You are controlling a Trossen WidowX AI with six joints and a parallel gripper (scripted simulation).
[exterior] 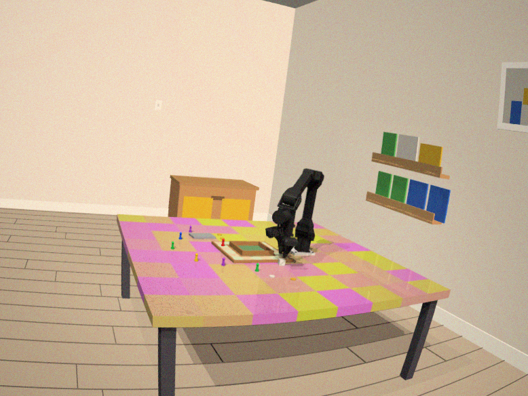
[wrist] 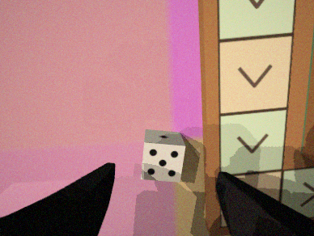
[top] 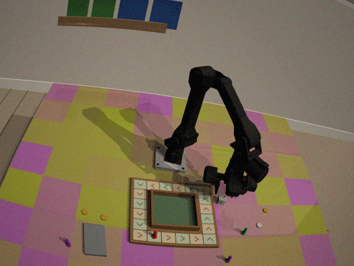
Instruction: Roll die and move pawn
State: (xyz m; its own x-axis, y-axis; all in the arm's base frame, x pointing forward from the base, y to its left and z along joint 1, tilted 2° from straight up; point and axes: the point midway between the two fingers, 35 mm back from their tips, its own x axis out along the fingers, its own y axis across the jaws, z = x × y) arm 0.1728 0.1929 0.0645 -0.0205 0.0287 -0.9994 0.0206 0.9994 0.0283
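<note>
Right now my gripper tip is 30 mm above the white die. Also, from my gripper tip: white disc (160 mm to the left, 90 mm ahead, 40 mm below); then green dice tray (160 mm to the right, 100 mm ahead, 30 mm below); then red pawn (220 mm ahead, 210 mm to the right, 10 mm below).
</note>
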